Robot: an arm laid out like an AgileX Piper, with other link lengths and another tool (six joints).
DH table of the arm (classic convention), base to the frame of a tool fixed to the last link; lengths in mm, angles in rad. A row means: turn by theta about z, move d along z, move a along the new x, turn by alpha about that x. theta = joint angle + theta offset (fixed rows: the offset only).
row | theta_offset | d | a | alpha
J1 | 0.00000 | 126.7 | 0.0 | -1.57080
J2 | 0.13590 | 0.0 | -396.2 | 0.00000
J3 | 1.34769 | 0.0 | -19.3 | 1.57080
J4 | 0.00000 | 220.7 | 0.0 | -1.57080
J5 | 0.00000 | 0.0 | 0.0 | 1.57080
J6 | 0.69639 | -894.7 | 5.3 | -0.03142
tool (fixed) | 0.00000 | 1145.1 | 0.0 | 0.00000
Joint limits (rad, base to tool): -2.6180..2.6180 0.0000..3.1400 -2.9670..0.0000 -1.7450..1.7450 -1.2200..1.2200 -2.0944..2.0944
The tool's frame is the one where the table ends.
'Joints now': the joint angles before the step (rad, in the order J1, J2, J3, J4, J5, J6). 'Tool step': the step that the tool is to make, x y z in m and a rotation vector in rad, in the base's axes. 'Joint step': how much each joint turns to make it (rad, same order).
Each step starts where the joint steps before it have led.
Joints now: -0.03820, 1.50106, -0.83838, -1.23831, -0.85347, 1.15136
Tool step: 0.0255, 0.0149, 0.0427, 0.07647, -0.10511, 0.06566
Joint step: 0.02439, 0.08034, -0.15317, 0.04822, -0.08184, -0.00235
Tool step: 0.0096, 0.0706, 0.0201, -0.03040, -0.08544, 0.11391
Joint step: 0.18377, 0.08176, -0.18273, 0.00744, 0.07990, -0.01633
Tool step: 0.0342, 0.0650, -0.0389, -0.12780, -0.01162, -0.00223
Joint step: 0.16473, 0.12704, -0.13758, -0.00199, 0.19961, -0.06942
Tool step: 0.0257, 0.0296, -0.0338, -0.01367, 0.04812, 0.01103
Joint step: 0.04517, 0.10800, -0.07051, 0.01727, 0.03217, 0.00002
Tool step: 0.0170, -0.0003, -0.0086, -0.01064, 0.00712, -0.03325
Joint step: 0.00016, 0.03000, -0.03042, 0.01193, 0.03501, -0.00564
